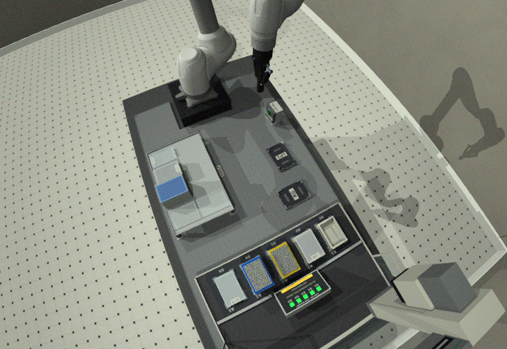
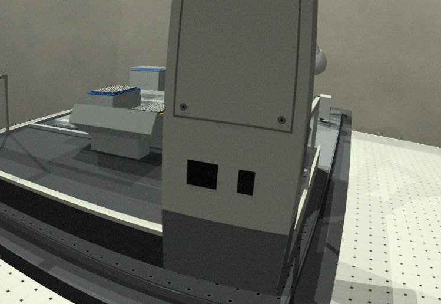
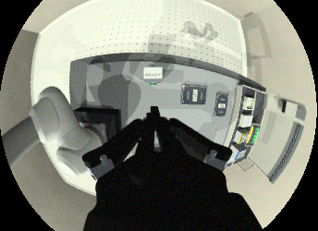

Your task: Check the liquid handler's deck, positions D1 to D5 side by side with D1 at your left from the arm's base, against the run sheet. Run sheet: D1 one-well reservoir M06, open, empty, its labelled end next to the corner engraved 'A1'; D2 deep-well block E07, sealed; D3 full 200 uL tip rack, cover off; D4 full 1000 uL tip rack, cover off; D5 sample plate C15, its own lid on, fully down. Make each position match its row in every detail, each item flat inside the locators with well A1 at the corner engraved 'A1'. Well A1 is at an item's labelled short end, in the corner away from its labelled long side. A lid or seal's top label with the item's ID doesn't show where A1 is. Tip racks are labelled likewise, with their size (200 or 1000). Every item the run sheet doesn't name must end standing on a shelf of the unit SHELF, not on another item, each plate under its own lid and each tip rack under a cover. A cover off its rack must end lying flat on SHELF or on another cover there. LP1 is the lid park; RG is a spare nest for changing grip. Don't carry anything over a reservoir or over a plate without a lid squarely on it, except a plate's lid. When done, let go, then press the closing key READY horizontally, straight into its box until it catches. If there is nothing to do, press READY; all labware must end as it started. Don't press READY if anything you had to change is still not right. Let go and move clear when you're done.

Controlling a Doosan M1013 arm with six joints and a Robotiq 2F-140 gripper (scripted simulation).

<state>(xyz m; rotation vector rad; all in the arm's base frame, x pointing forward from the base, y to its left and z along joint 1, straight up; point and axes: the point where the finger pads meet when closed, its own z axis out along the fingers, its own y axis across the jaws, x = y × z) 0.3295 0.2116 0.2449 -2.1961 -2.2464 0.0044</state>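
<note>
Now: hand 24 cm above the ready key box and 8 cm to the right of it. From my hand the other things lie so: one-well reservoir (67 cm ahead, 25 cm below); then shelf unit (46 cm to the right, 25 cm below, 15 cm ahead); then spare nest (43 cm ahead, 30 cm below, 4 cm to the right).
</note>
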